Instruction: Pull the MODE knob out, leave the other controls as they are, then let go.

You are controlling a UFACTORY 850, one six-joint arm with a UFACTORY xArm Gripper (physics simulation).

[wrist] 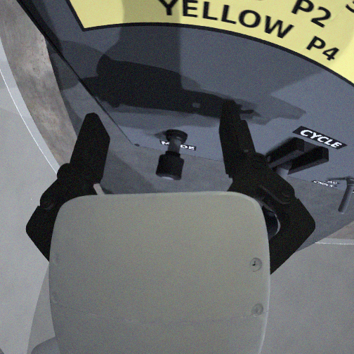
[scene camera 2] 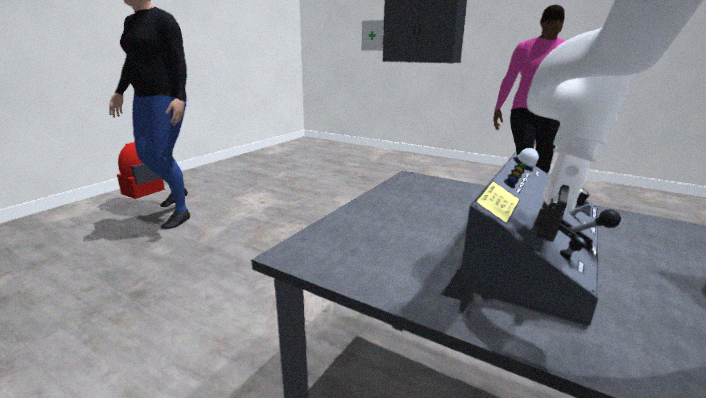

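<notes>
The MODE knob [wrist: 170, 165] has a black cylindrical head on a short stem above a round black collar; part of the MODE label shows behind it in the wrist view. It stands in the gap between the fingers, with space on both sides. My gripper [wrist: 159, 118] [scene camera 2: 546, 234] is open and empty, low over the sloped control panel [scene camera 2: 525, 280]. In the scene view the MODE knob cannot be made out around the gripper. The CYCLE control [wrist: 286, 154], with two black bars, is close to the right finger in the wrist view.
A black ball-topped lever [scene camera 2: 608, 218] rises right of the gripper. A small black knob [scene camera 2: 576, 243] sits lower on the panel. A white dome [scene camera 2: 528, 157] and a yellow note [scene camera 2: 498, 201] are on the upper panel. The panel stands on a grey table [scene camera 2: 360, 230]. Two people stand beyond it.
</notes>
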